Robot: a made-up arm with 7 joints.
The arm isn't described. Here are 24 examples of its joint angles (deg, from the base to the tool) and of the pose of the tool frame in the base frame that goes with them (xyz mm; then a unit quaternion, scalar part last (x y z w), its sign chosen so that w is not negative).
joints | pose
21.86 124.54 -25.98 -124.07 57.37 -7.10 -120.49 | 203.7 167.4 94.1 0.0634 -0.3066 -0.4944 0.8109
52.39 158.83 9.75 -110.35 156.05 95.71 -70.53 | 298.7 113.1 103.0 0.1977 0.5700 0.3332 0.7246
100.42 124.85 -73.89 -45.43 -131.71 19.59 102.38 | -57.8 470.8 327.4 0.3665 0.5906 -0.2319 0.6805
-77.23 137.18 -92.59 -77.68 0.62 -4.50 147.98 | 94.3 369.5 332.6 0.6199 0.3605 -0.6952 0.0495
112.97 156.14 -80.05 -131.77 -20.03 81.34 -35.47 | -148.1 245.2 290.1 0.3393 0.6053 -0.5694 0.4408
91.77 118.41 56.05 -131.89 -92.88 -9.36 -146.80 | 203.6 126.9 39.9 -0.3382 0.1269 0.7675 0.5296
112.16 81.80 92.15 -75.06 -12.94 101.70 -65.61 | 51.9 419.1 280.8 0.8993 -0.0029 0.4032 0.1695
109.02 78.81 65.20 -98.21 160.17 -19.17 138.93 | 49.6 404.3 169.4 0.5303 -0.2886 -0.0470 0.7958
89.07 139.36 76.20 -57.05 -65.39 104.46 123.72 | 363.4 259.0 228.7 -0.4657 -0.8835 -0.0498 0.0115
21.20 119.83 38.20 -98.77 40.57 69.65 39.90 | 316.5 127.3 375.9 -0.1989 -0.6240 0.6753 0.3392
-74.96 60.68 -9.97 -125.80 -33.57 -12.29 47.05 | 123.2 -74.3 412.9 -0.6475 -0.5355 -0.4182 0.3451
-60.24 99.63 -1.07 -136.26 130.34 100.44 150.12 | 117.9 -8.7 438.1 0.1683 -0.0965 -0.9681 0.1585
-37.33 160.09 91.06 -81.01 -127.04 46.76 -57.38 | -262.6 -98.0 539.9 -0.4828 0.1577 -0.4064 0.7595
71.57 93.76 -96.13 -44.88 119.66 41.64 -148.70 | -259.0 382.0 227.4 0.1938 0.8329 0.1411 0.4987
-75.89 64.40 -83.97 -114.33 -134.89 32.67 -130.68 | 283.4 -69.2 163.8 -0.7022 0.2722 0.1972 0.6276
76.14 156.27 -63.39 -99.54 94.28 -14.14 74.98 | 39.5 383.9 134.3 0.2657 -0.3316 0.8990 0.1061
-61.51 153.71 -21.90 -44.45 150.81 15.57 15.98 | -192.4 239.0 611.2 0.8975 0.3749 -0.2077 0.1039
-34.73 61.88 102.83 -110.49 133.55 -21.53 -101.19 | -118.0 299.8 331.7 0.5352 0.6877 0.0648 0.4862
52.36 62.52 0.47 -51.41 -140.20 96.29 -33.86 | -93.8 409.9 -5.4 0.7569 -0.2978 -0.5526 0.1815
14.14 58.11 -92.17 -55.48 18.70 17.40 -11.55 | -100.7 183.3 -156.6 0.2177 0.1603 0.3172 0.9090
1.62 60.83 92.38 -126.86 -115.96 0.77 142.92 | 31.8 222.6 413.8 -0.4534 -0.8868 -0.0643 0.0630
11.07 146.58 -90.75 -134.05 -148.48 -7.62 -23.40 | -21.9 306.8 143.0 -0.0368 0.1909 -0.9230 0.3320
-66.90 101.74 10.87 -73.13 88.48 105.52 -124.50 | 74.8 221.6 547.3 0.0371 -0.4747 -0.0487 0.8780
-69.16 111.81 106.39 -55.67 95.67 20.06 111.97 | -239.4 381.1 356.7 -0.5632 0.6570 -0.4567 0.2065
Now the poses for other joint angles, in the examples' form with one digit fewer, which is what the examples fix.
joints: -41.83 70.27 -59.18 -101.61 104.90 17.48 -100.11
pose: 317 35 132 -0.370 -0.270 0.006 0.889
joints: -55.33 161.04 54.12 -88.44 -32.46 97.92 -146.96
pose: -195 -92 539 -0.659 0.304 -0.686 0.045
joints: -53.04 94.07 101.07 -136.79 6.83 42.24 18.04
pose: -202 43 355 0.486 0.745 0.266 0.371
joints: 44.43 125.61 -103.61 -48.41 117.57 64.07 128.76
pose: -54 456 335 -0.215 0.810 -0.154 0.523
